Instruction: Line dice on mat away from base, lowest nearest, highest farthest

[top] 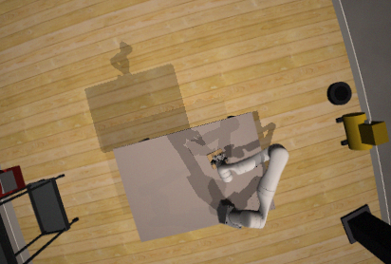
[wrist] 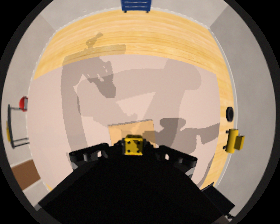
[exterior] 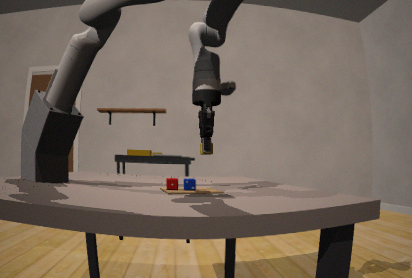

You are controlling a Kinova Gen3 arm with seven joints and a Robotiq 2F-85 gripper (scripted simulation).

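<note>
My hand is 4 cm past the blue die, 1 cm to the right of it and 10 cm above it. Also, from my hand: yellow die (1 cm below); red die (9 cm behind, 2 cm to the left, 10 cm below); tan mat (4 cm behind, 1 cm to the left, 12 cm below).
</note>
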